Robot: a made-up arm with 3 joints. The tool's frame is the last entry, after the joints. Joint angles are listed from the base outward. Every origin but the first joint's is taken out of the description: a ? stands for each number. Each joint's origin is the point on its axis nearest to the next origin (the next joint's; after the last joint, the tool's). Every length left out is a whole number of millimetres.
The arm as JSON. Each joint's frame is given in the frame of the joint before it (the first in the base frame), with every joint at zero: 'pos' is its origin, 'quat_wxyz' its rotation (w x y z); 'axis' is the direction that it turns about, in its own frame. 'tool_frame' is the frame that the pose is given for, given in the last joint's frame.
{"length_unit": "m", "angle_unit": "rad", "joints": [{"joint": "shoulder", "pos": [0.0, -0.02, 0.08], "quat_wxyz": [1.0, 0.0, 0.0, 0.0], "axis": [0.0, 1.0, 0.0]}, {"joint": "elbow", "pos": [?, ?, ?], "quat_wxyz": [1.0, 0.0, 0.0, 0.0], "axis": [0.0, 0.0, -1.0]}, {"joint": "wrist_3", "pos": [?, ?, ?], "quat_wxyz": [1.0, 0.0, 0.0, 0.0], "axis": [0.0, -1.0, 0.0]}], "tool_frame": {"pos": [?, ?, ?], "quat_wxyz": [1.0, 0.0, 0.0, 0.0]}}
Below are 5 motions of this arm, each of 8 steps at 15 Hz.
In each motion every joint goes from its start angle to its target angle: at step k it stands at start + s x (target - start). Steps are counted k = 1, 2, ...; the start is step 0. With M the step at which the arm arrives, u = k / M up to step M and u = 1 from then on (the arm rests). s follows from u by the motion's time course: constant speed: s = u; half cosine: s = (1 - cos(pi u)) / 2; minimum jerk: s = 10 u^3 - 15 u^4 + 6 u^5.
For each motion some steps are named. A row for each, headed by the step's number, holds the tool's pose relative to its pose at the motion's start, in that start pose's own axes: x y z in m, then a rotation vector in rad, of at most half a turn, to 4 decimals.
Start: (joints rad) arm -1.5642 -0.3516 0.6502
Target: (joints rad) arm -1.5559 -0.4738 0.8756
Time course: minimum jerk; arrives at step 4
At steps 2, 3, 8:
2: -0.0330 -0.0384 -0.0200 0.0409 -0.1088 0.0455
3: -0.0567 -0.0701 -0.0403 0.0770 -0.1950 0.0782
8: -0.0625 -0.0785 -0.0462 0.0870 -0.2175 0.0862

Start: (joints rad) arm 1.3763 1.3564 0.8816
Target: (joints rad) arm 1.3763 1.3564 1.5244
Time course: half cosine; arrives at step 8
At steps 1, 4, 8:
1: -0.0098 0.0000 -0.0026 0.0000 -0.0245 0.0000
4: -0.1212 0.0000 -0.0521 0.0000 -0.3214 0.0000
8: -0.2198 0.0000 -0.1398 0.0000 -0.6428 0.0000

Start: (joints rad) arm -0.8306 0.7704 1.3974
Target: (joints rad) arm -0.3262 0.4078 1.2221
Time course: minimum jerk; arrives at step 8
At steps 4, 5, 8:
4: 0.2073 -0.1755 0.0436 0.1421 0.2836 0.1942
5: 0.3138 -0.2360 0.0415 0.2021 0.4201 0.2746
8: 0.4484 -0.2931 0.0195 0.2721 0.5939 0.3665

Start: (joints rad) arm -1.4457 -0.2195 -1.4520
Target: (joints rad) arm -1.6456 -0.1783 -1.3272
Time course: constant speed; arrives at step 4
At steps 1, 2, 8:
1: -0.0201 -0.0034 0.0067 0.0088 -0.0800 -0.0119
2: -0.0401 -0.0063 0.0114 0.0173 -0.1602 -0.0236
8: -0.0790 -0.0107 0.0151 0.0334 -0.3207 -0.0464

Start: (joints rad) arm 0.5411 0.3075 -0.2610
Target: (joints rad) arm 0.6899 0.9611 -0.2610
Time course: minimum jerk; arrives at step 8
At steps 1, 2, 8:
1: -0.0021 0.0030 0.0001 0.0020 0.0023 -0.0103
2: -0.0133 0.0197 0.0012 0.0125 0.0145 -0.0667
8: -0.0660 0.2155 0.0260 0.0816 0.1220 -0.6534

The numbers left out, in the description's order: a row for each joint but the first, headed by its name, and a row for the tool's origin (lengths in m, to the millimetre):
elbow: 0.04 0.0 -0.39
wrist_3: -0.29 -0.2 0.0
tool: -0.1 0.0 0.4

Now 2 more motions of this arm.
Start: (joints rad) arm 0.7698 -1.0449 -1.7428
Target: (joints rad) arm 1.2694 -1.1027 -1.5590
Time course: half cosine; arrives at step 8
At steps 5, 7, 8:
5: 0.0313 0.1087 -0.0551 -0.0720 0.0413 0.2958
7: 0.0333 0.1478 -0.0783 -0.0894 0.0555 0.4153
8: 0.0331 0.1531 -0.0816 -0.0913 0.0574 0.4323

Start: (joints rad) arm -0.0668 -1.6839 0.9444
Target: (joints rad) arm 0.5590 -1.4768 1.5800
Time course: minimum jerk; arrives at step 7
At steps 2, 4, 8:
2: -0.0587 0.0463 -0.0237 0.0244 -0.1008 -0.0918
4: -0.1950 0.2634 -0.1037 0.0459 -0.4148 -0.4165
8: -0.2191 0.4661 -0.1506 -0.0004 -0.6182 -0.6692

